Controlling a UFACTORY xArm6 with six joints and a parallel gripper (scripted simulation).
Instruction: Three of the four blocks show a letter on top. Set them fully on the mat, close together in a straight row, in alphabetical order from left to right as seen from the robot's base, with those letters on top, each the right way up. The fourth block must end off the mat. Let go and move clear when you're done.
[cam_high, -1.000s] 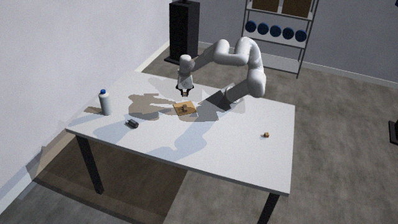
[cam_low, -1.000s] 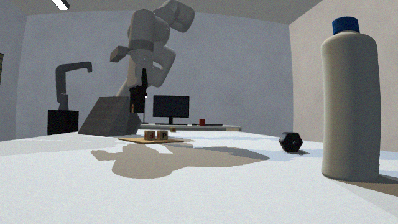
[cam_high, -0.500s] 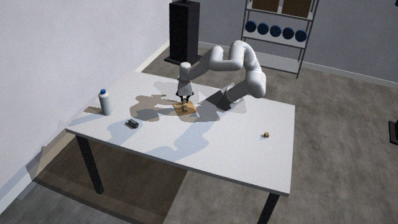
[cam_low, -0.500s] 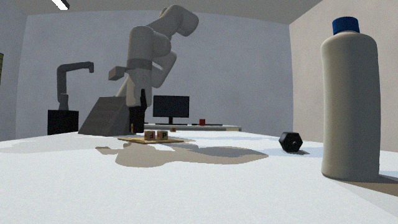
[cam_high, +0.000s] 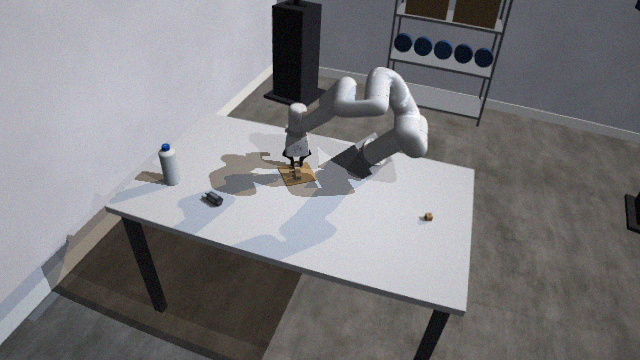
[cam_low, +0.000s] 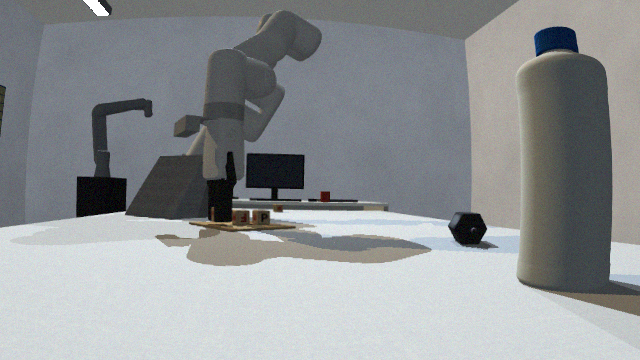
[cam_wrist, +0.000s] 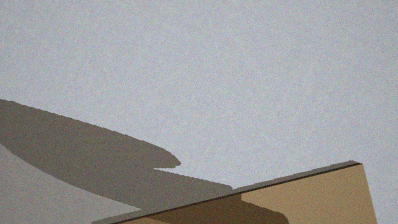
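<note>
The tan mat lies 3 cm below my hand, 3 cm ahead of it and 2 cm to the left of it. Also, from my hand: white bottle (40 cm to the right, 38 cm ahead, 6 cm above); then black hexagonal object (38 cm ahead, 16 cm to the right, 1 cm below).
</note>
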